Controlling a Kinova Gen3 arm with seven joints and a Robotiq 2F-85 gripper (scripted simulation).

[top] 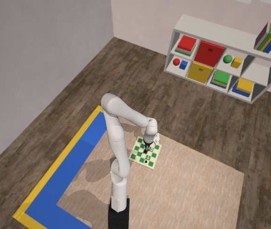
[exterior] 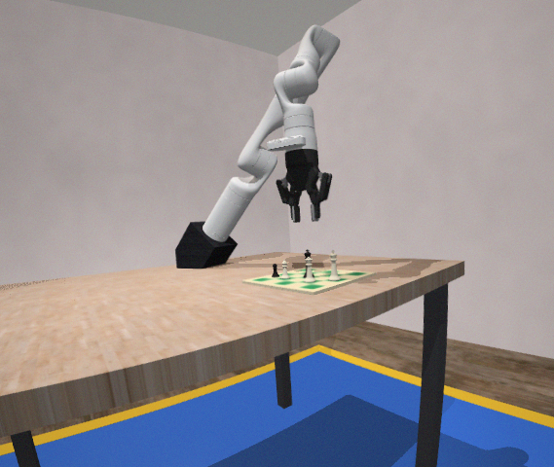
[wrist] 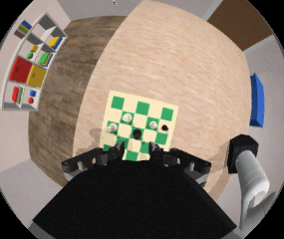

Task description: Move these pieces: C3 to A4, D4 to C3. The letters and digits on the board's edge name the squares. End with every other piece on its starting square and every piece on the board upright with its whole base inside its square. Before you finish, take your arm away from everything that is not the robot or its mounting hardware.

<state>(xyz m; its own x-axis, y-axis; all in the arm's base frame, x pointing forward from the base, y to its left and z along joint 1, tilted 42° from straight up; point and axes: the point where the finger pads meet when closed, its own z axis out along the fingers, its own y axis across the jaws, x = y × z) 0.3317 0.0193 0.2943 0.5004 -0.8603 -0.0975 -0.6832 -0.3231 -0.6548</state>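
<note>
Now: hand 11 cm above the tall black piece. Also, from my hand: white pawn: 12 cm below, 5 cm to the right, 2 cm behind; then tall white piece: 11 cm below, 7 cm ahead, 3 cm to the left; then green-and-cream chessboard: 15 cm below.
</note>
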